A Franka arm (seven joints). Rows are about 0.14 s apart.
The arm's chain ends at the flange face. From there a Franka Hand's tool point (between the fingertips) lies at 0.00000 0.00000 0.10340 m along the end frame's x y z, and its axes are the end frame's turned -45 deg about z.
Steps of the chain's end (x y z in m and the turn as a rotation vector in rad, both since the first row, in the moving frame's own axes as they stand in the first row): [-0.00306, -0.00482, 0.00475, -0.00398, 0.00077, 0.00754]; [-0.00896, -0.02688, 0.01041, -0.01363, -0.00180, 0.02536]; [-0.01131, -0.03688, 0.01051, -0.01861, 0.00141, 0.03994]
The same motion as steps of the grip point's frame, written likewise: [0.00101, -0.00523, 0.00475, -0.00336, -0.00227, 0.00754]; [0.01153, -0.02449, 0.01040, -0.00837, -0.01091, 0.02536]; [0.01679, -0.03264, 0.01049, -0.01416, -0.01216, 0.03994]
